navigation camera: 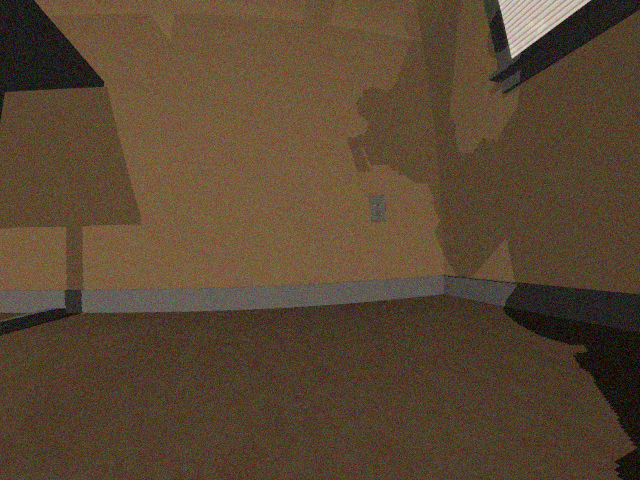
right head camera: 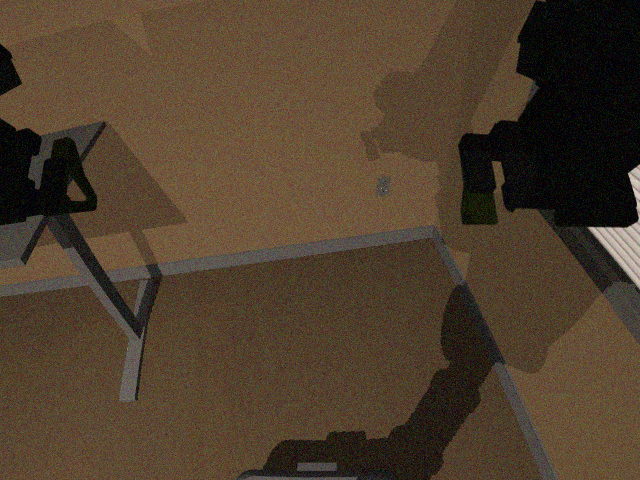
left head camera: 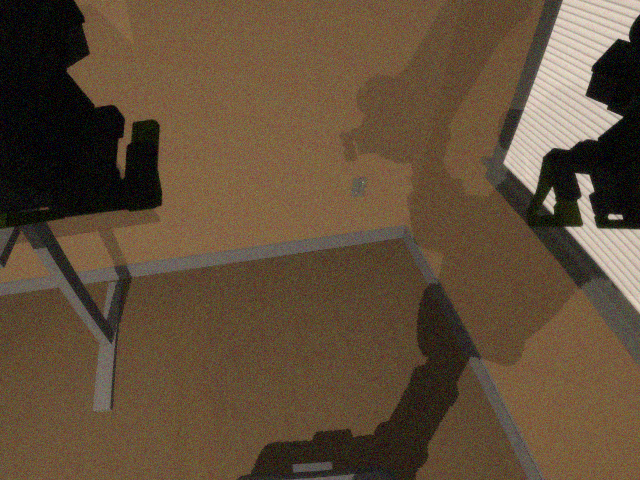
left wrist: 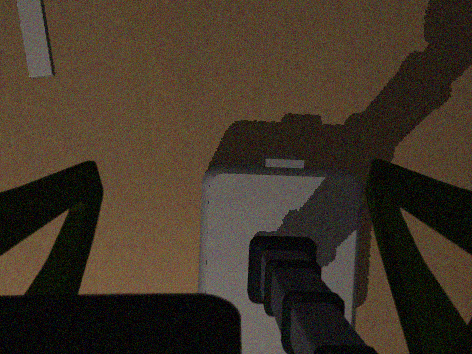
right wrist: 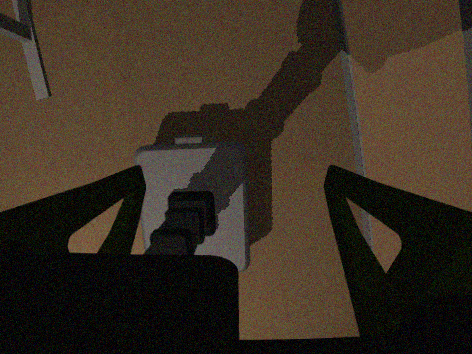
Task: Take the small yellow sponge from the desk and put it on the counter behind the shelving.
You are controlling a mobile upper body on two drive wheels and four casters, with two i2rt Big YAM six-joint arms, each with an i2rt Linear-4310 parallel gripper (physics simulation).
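Frame: origin at the left arm's base, x ahead, y left, z up, level; metres.
Where they show: left gripper, fingertip midpoint: (right head camera: 59, 209) (left head camera: 110, 205) (left wrist: 234, 175); right gripper, fingertip midpoint: (right head camera: 511, 218) (left head camera: 564, 221) (right wrist: 234, 175).
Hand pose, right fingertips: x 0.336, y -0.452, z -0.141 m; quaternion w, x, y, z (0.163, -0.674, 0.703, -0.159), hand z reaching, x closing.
Note:
After its pixels a point has its place.
The small yellow sponge, the counter and the shelving do not show in these views. Part of a table with a grey leg and foot (left head camera: 104, 377) (right head camera: 130, 369) (left wrist: 36, 45) (right wrist: 37, 75) stands at the left; I cannot tell if it is the desk. Its dark top (navigation camera: 46, 56) @(x 1.124, y 0.676, z -0.485 m) shows at the upper left in the navigation view. My left gripper (left wrist: 234, 175) @(x 0.355, y -0.004, z -0.127 m) is open, its fingers wide apart with nothing between them, at the left of the head views. My right gripper (right wrist: 234, 175) @(x 0.336, y -0.452, z -0.141 m) is open and empty, at the right of the head views.
A wall corner stands ahead, with a grey baseboard (left head camera: 258, 252) @(x 1.460, y -0.037, z -1.358 m) (right head camera: 289, 252) @(x 1.464, y -0.060, z -1.363 m) (navigation camera: 232, 298) @(x 1.445, y 0.059, z -1.363 m) and an outlet (left head camera: 358, 186) @(x 1.549, y -0.543, z -1.000 m) (right head camera: 383, 186) @(x 1.552, y -0.547, z -1.007 m) (navigation camera: 377, 208) @(x 1.552, y -0.545, z -1.013 m). A window with white blinds (left head camera: 568, 103) @(x 0.949, y -0.980, z -0.237 m) (right head camera: 622, 248) @(x 0.633, y -1.031, z -0.515 m) (navigation camera: 537, 18) @(x 0.980, y -0.975, z -0.480 m) is at the right. My pale base (left wrist: 225, 220) @(x 0.150, y -0.041, z -1.150 m) (right wrist: 167, 167) @(x 0.220, y -0.124, z -1.150 m) shows below the grippers.

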